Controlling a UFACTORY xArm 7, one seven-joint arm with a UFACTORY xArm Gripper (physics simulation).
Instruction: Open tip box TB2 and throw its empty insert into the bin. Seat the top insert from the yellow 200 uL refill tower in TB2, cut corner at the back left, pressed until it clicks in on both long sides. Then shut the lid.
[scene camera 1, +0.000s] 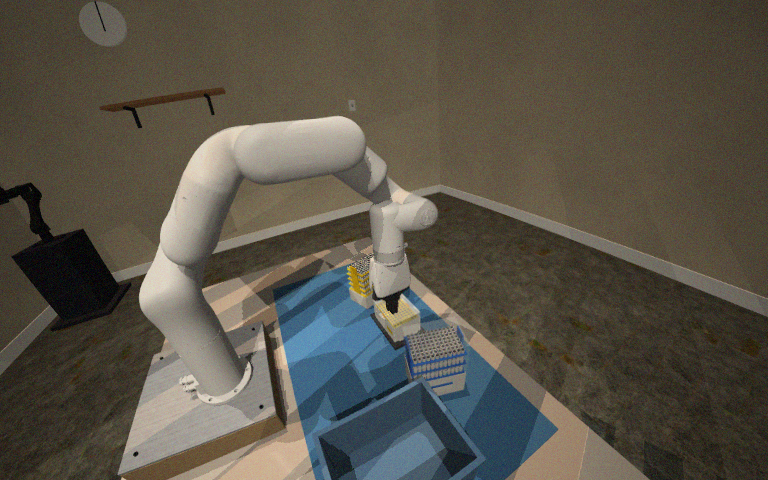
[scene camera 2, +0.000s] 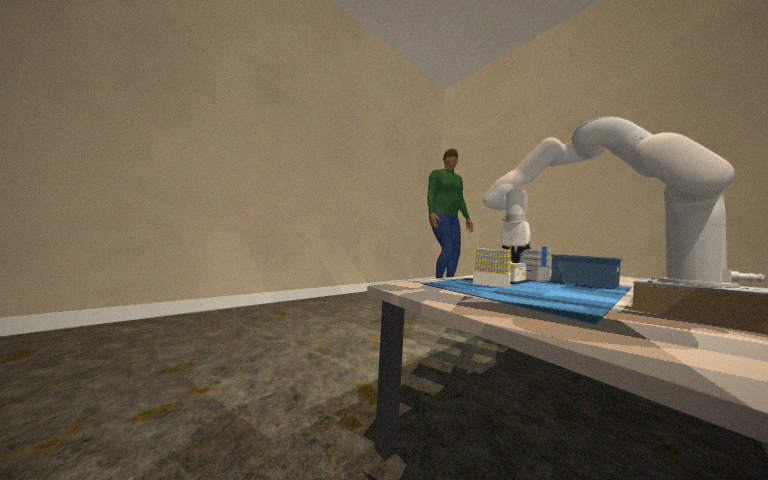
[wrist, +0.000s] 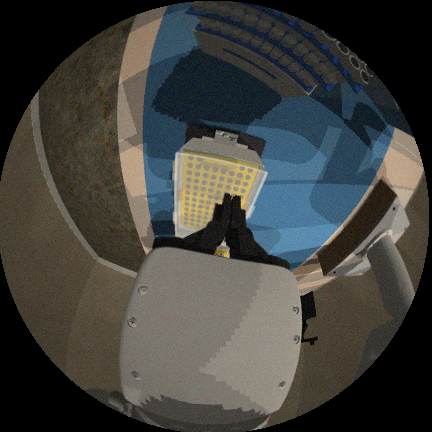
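Tip box TB2 (scene camera 1: 405, 333) (scene camera 2: 518, 273) (wrist: 225, 148) stands upright on a black holder (scene camera 1: 391, 339) (wrist: 200, 132). A yellow perforated insert (wrist: 202, 182) shows in its top, through what looks like the clear lid (wrist: 263, 176) lying shut over it. My gripper (scene camera 1: 392, 310) (scene camera 2: 515, 260) (wrist: 228, 204) is shut and empty, pointing down, with its fingertips at the box top; I cannot tell whether they touch the lid. The yellow refill tower (scene camera 1: 358, 283) (scene camera 2: 491, 264) (wrist: 221, 252) stands just behind the box, mostly hidden by the gripper in the wrist view. The clicks on the long sides cannot be made out.
A blue refill tower (scene camera 1: 436, 365) (scene camera 2: 542, 259) (wrist: 270, 47) stands on the other side of the box. The open blue-grey bin (scene camera 1: 373, 425) (scene camera 2: 586, 271) is beside it, nearer scene camera 1. All stand on a blue mat (scene camera 1: 317, 333). A person (scene camera 2: 446, 195) stands beyond the table.
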